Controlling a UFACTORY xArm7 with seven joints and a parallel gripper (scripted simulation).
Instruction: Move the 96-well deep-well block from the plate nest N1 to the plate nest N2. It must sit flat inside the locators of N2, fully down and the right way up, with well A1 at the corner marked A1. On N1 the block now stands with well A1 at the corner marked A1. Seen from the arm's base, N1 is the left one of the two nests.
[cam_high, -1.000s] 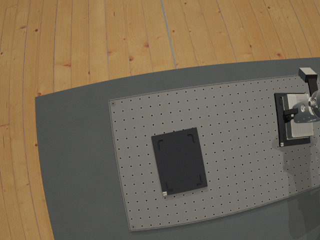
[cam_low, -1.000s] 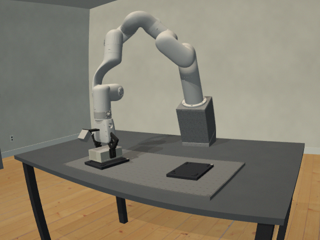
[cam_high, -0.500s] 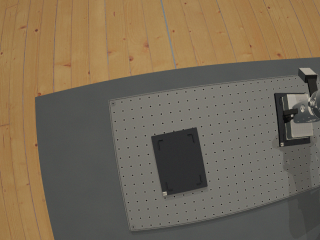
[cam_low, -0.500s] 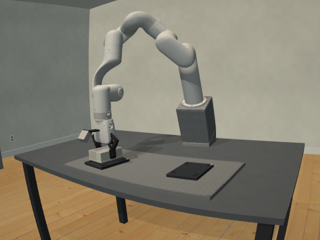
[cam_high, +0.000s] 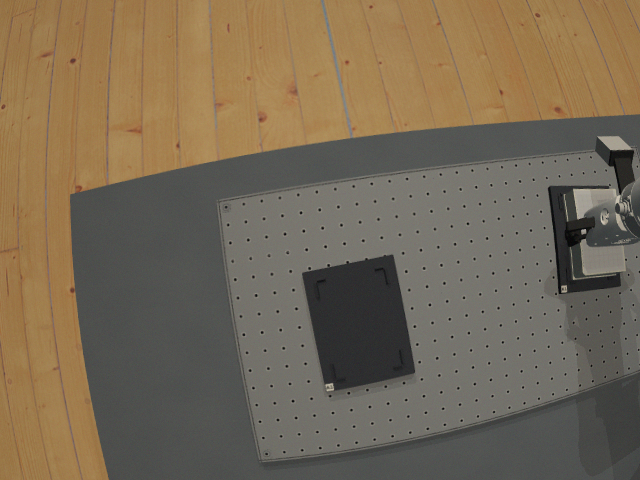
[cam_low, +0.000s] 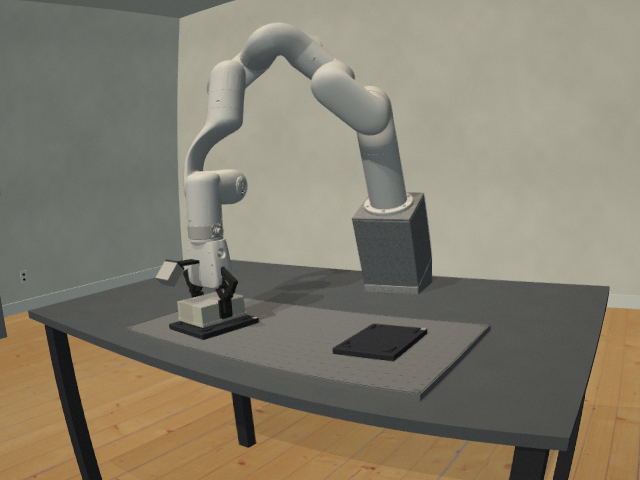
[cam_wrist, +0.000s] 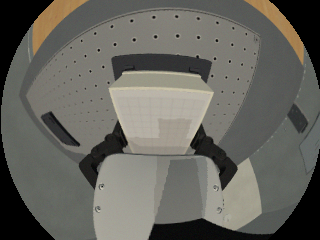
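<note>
Right now the deep-well block is right at my hand. The rest, counted from my hand: nest N2: 30 mm below; A1 label: 440 mm to the left, 50 mm behind, 30 mm below; nest N1: 370 mm to the left, 30 mm below, 20 mm ahead.
</note>
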